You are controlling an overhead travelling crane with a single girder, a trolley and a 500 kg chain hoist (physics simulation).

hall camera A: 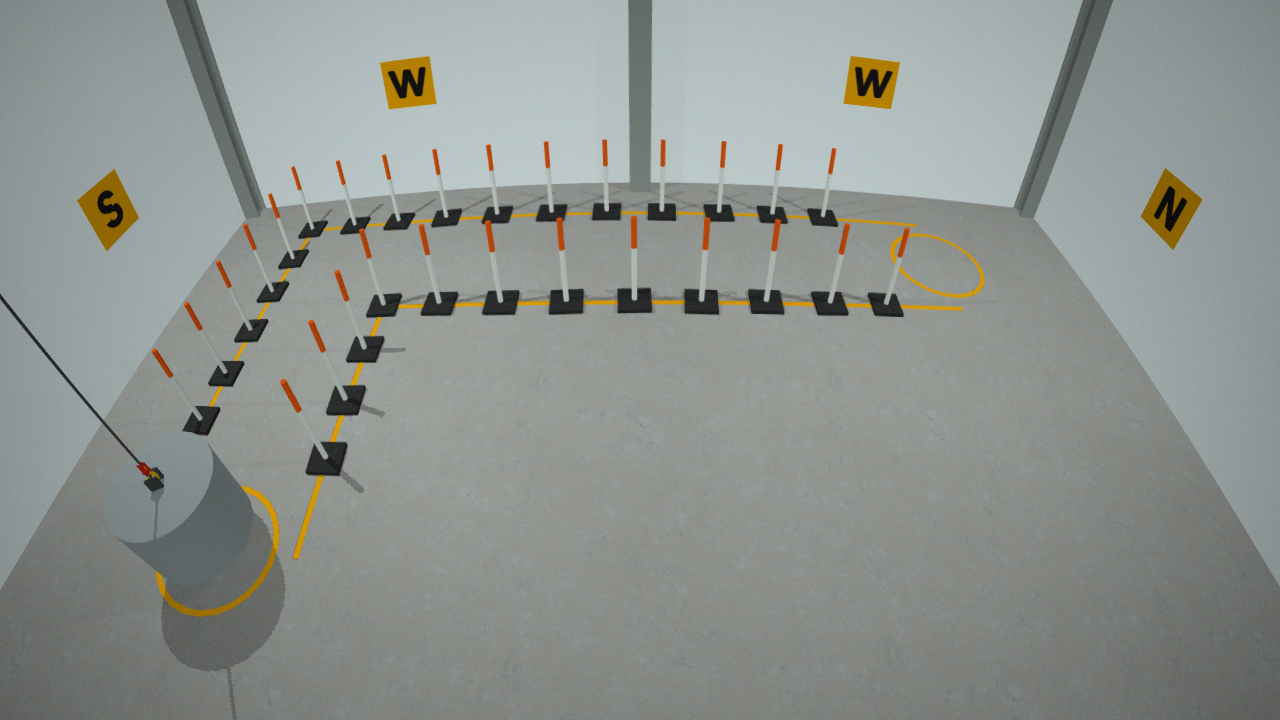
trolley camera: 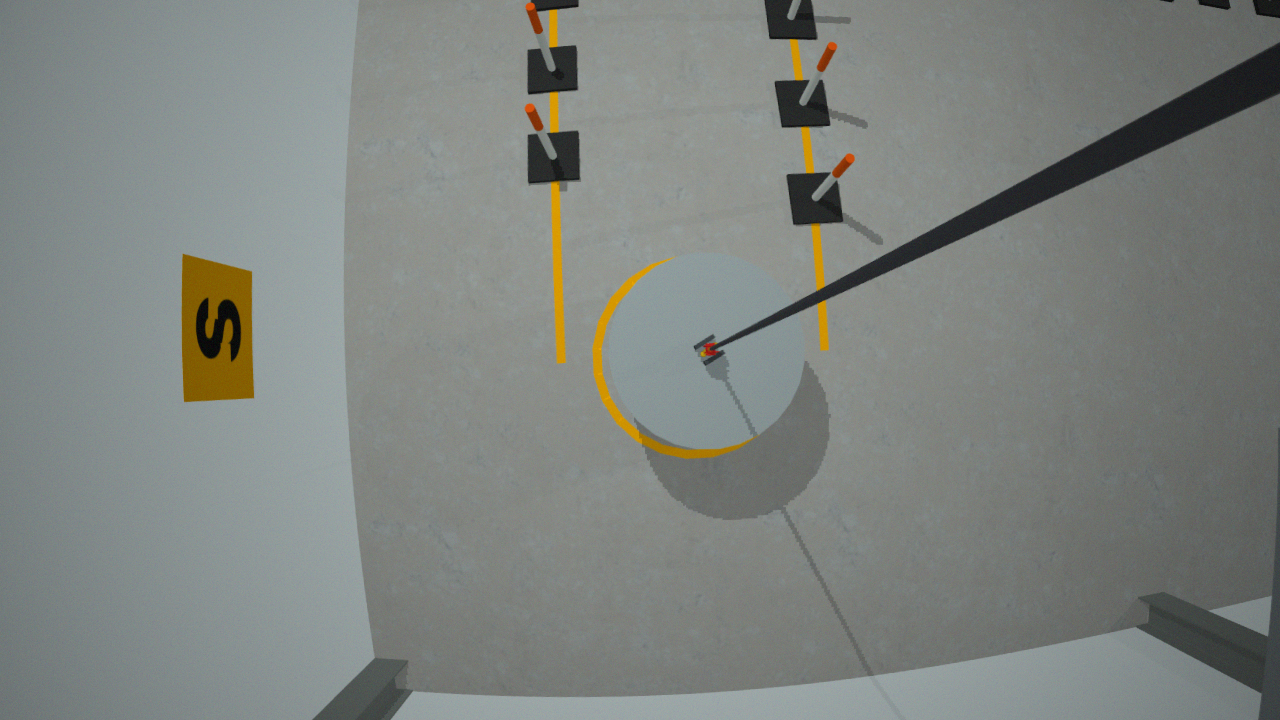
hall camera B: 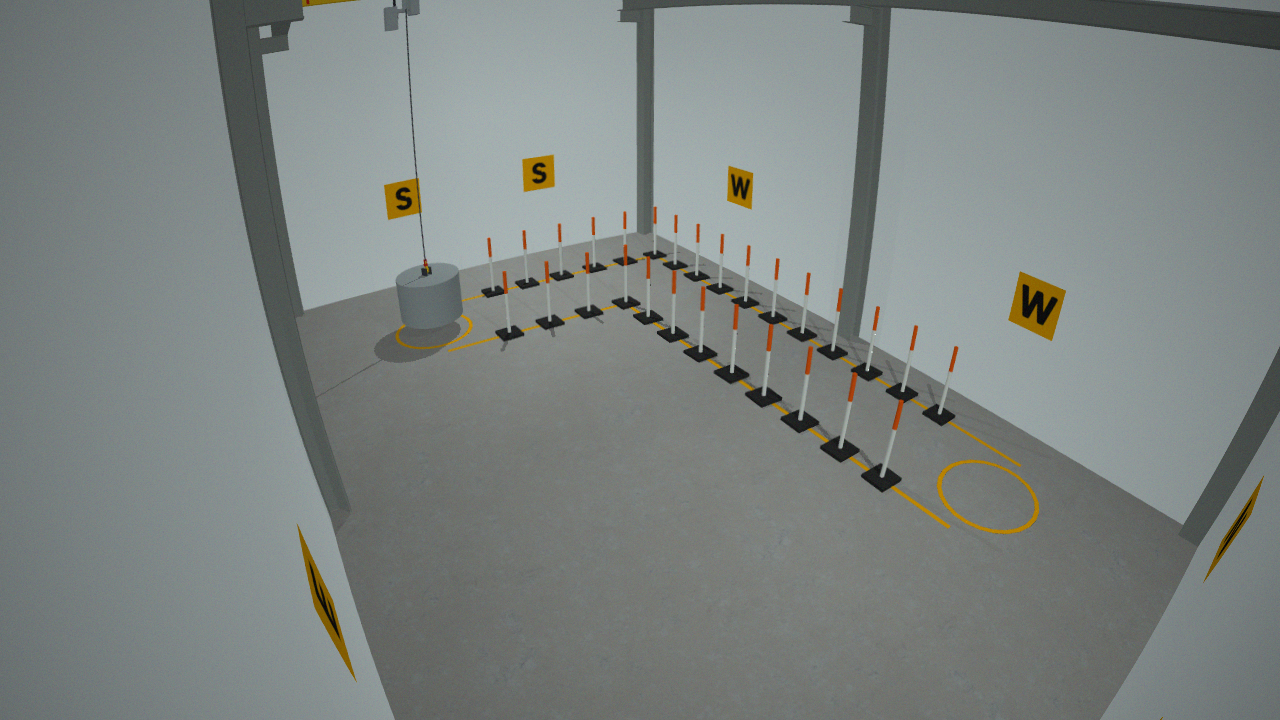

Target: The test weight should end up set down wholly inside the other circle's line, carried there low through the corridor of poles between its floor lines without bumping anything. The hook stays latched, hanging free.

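Observation:
The test weight [hall camera A: 210, 528] [hall camera B: 429, 302] [trolley camera: 662, 358], a grey upright cylinder, hangs a little above the floor, its shadow apart from its base. It hangs over the near circle [hall camera A: 275, 537] [hall camera B: 469, 329] [trolley camera: 597, 349], in the trolley view slightly toward that circle's upper right. The red hook [hall camera A: 146, 471] [hall camera B: 426, 265] [trolley camera: 708, 350] is shut on the lug on the weight's top; the latch is too small to judge. The other circle [hall camera A: 982, 274] [hall camera B: 982, 462] lies at the corridor's far end and does not show in the trolley view.
Orange-and-white poles [hall camera A: 634, 259] [hall camera B: 805, 385] [trolley camera: 537, 129] on black feet stand along two yellow floor lines [hall camera A: 935, 308] [hall camera B: 921, 507] [trolley camera: 557, 268]. The corridor bends once, near the S and W walls' corner. The nearest poles stand beyond the weight, at the corridor's mouth.

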